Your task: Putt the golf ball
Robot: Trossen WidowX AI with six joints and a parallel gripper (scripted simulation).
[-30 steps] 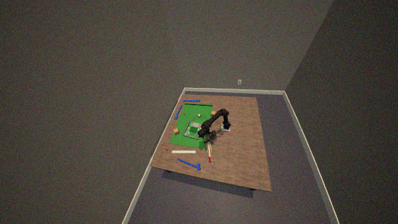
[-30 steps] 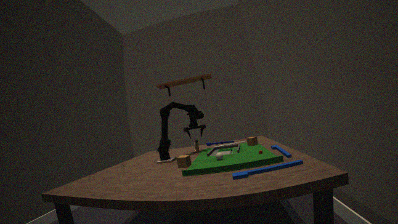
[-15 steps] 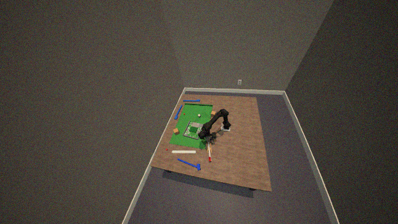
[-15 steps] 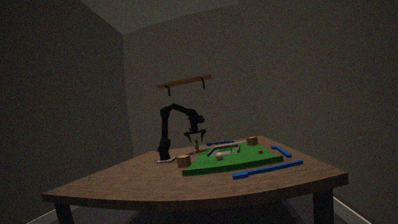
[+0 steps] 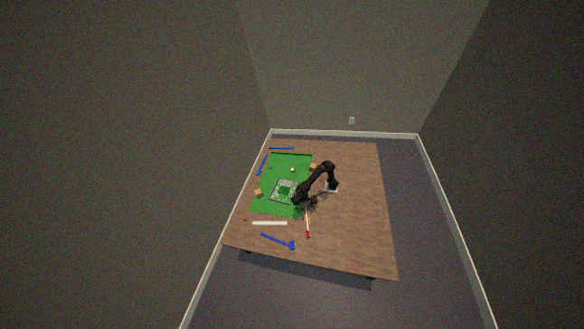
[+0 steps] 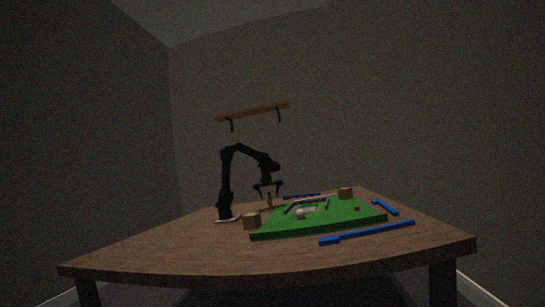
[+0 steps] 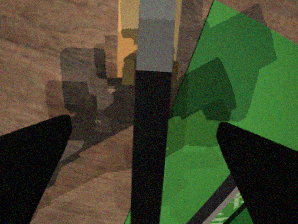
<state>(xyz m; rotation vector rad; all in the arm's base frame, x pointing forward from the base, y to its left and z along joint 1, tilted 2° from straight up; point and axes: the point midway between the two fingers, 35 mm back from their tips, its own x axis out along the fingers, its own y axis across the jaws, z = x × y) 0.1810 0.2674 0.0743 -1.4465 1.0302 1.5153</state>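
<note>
My gripper tip is now 7 cm to the right of the tan support, 3 cm past it and 3 cm above it. Round my gripper tip: red putter: 10 cm to the left, 4 cm behind; then blue putter: 31 cm to the left, 13 cm ahead, 5 cm below; then white bar: 26 cm ahead, 21 cm to the left, 6 cm below.
</note>
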